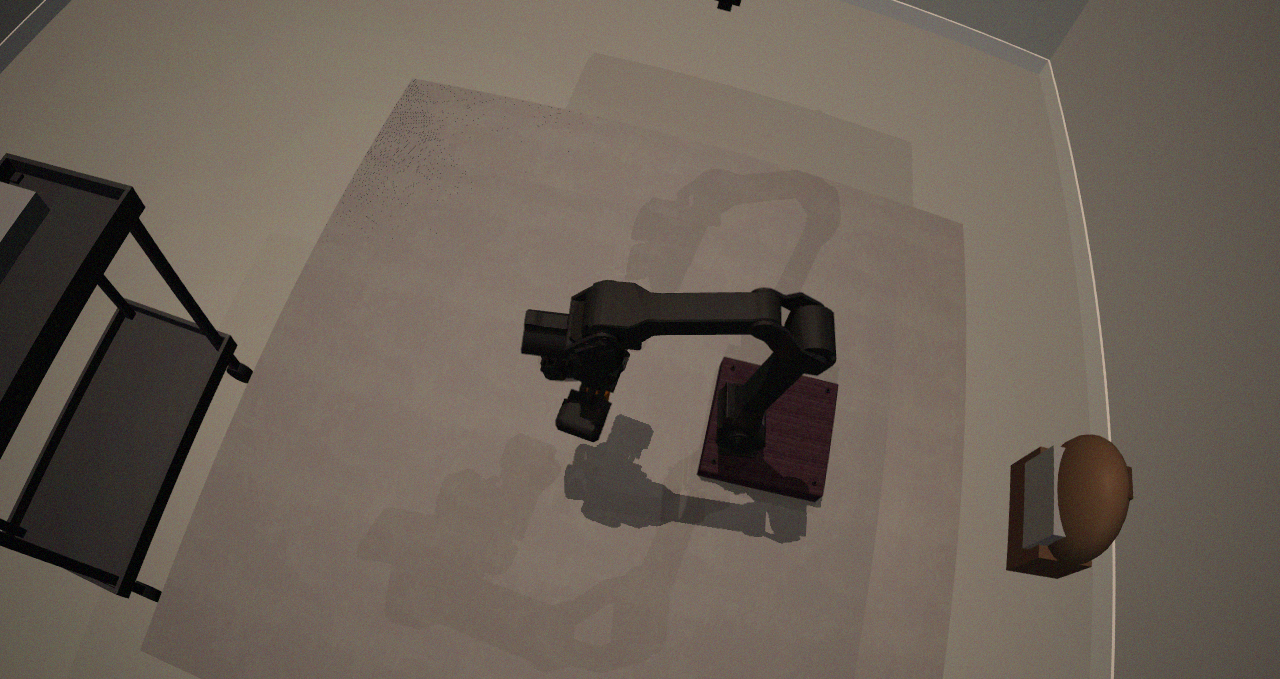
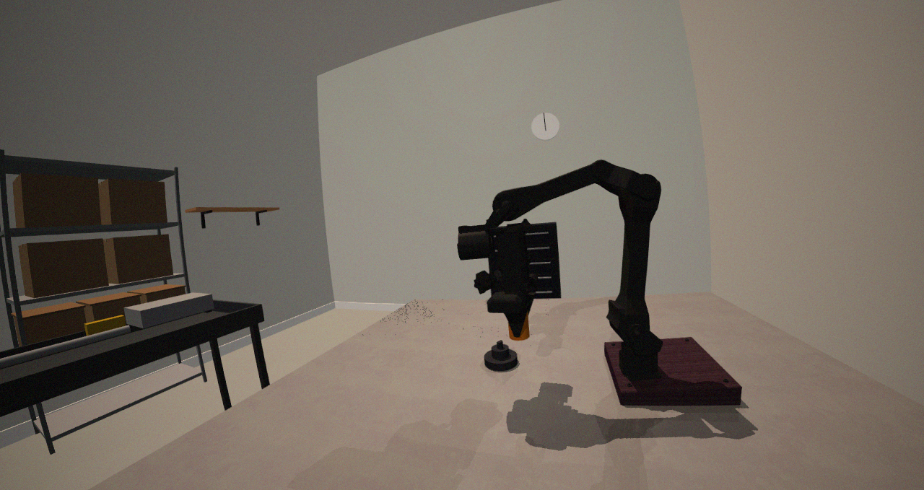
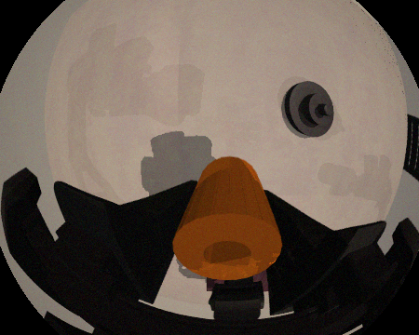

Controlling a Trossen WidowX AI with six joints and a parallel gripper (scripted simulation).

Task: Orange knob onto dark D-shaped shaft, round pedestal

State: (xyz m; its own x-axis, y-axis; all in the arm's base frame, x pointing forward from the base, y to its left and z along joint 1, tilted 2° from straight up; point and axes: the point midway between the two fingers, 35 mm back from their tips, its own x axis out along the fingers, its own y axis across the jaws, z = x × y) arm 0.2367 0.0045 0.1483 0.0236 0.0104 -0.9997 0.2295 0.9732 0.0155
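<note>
The dark pedestal is 50 mm ahead of my gripper tip, 130 mm to the right of it and 110 mm below it. Round my gripper tip: orange knob 20 mm above.
</note>
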